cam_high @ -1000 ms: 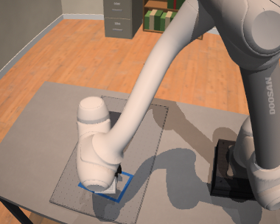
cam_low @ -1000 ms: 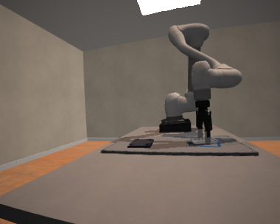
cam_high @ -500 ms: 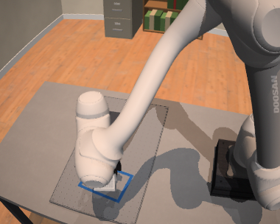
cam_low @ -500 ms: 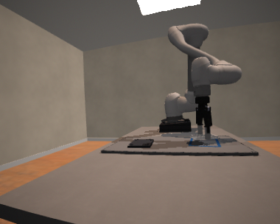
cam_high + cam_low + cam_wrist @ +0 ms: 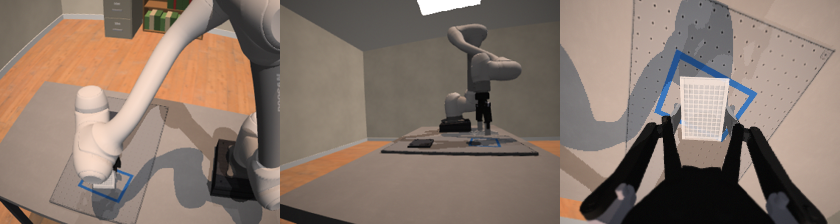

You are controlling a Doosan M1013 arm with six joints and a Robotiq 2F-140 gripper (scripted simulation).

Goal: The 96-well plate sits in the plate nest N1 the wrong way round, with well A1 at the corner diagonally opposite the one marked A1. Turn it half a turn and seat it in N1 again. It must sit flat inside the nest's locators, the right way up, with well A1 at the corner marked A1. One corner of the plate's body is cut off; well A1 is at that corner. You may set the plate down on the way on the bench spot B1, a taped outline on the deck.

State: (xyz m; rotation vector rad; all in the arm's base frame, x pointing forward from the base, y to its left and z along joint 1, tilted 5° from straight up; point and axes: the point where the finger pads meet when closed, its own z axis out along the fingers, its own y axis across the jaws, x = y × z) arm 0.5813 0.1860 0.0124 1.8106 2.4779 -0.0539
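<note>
Right now the plate nest N1 is 340 mm to the right of my hand, 70 mm below it and 60 mm ahead of it. From my hand the other things lie so: corner mark 390 mm to the right, 140 mm ahead, 60 mm below; then white 96-well plate 20 mm below.
</note>
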